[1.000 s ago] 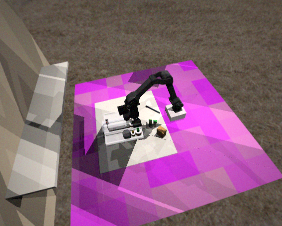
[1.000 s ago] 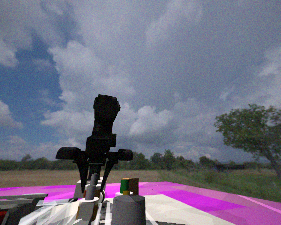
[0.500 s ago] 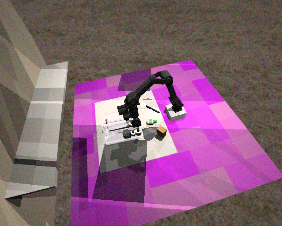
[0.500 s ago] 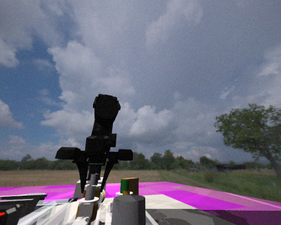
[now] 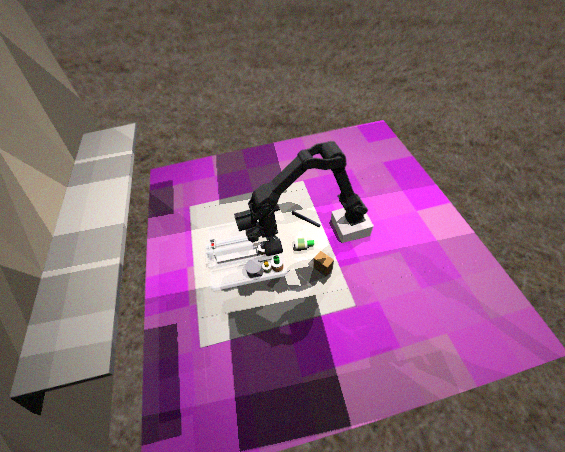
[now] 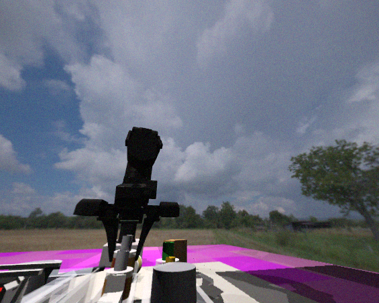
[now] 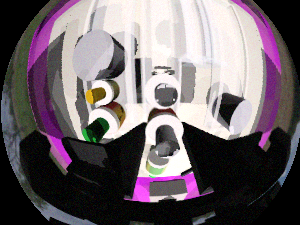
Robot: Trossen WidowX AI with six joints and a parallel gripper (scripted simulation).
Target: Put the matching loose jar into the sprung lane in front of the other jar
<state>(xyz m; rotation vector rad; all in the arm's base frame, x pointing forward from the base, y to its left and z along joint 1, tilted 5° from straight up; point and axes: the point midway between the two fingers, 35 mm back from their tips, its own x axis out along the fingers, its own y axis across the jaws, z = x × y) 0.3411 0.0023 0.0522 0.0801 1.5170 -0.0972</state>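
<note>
Now: the pusher lane 140 mm ahead of my gripper tip, 40 mm to the right of it and 30 mm below it. Also, from my gripper tip: brown box 150 mm behind, 140 mm to the left, 10 mm below; then black rod 170 mm behind, 100 mm to the right, 40 mm below; then red mark 220 mm ahead, 60 mm to the right, 20 mm above.
</note>
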